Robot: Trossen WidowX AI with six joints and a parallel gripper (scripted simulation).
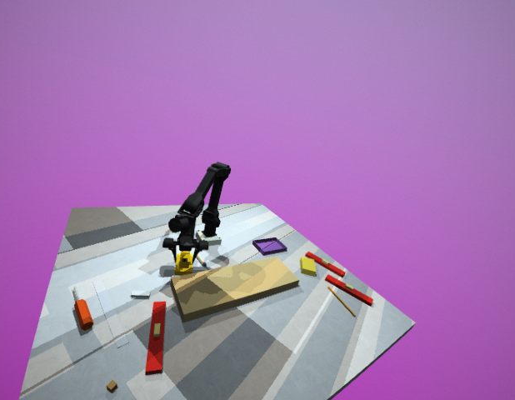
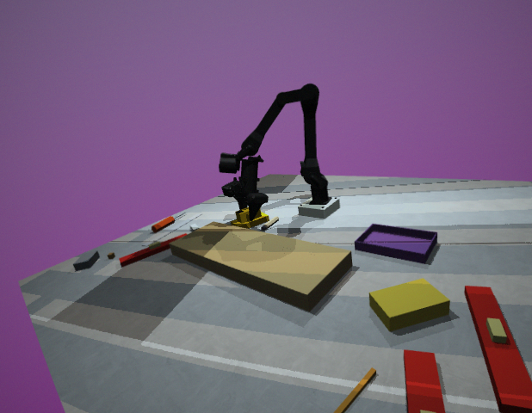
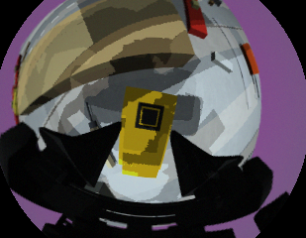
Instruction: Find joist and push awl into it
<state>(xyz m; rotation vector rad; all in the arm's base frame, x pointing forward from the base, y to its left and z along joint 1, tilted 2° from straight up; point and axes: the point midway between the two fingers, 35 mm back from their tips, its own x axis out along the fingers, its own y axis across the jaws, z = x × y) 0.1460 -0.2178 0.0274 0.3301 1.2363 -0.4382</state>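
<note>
Right now the yellow stud finder is 10 mm ahead of my gripper tip and 20 mm above it. The rest, counted from my gripper tip: clear ruler 80 mm ahead, 310 mm to the right, 20 mm below; white block 70 mm ahead, 200 mm to the right, 20 mm below; awl 20 mm ahead, 90 mm to the left, 20 mm below.
</note>
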